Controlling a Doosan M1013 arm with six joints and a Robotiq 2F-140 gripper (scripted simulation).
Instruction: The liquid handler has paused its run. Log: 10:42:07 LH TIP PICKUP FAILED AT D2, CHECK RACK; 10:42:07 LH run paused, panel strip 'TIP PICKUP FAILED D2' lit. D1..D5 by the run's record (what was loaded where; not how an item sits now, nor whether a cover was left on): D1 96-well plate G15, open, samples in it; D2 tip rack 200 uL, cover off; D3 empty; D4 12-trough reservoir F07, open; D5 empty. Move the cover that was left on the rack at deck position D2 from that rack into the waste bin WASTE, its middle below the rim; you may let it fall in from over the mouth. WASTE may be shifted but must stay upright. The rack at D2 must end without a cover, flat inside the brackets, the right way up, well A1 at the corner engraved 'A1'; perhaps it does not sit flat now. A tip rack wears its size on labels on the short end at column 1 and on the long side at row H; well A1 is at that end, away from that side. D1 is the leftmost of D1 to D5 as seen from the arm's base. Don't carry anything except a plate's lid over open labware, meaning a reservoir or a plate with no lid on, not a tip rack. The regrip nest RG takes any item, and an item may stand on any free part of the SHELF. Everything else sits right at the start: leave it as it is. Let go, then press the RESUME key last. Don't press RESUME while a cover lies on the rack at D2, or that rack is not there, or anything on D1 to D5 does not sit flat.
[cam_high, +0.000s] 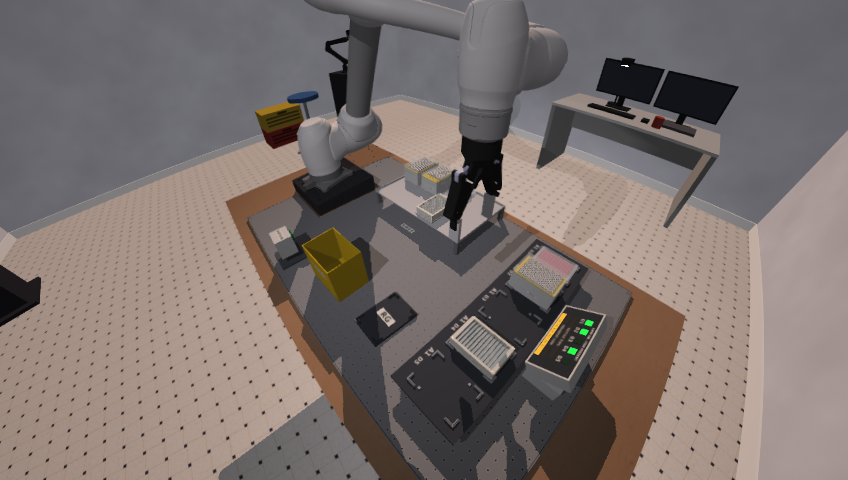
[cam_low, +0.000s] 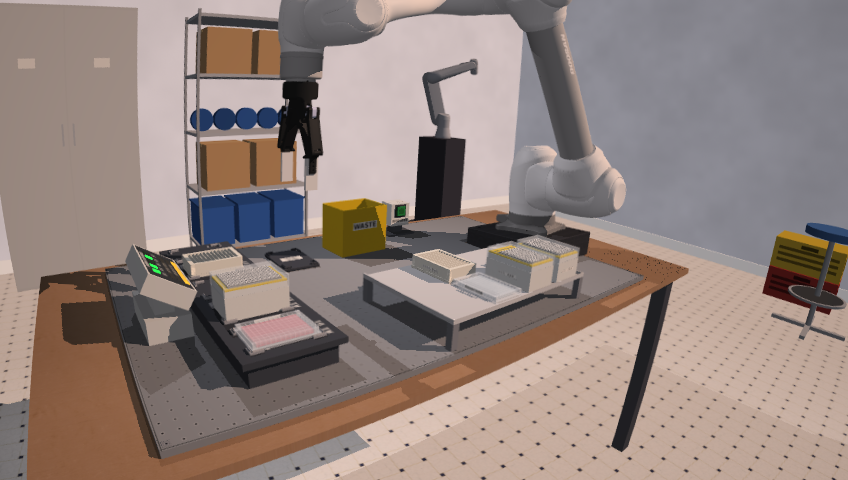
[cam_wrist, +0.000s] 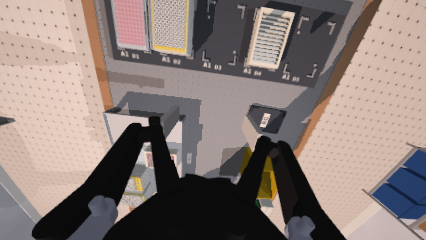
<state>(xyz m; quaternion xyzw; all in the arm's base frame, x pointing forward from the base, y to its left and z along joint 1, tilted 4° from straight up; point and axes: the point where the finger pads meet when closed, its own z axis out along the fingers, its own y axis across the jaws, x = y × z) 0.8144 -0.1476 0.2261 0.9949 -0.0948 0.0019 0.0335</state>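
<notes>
The tip rack is 18 cm below my hand, 18 cm ahead of it and 8 cm to the left of it. The rest, counted from my hand: reservoir 21 cm below, 16 cm to the right, 14 cm ahead; then pink plate 21 cm to the left, 21 cm below, 21 cm ahead; then yellow waste bin 34 cm behind, 23 cm below, 18 cm to the right.
</notes>
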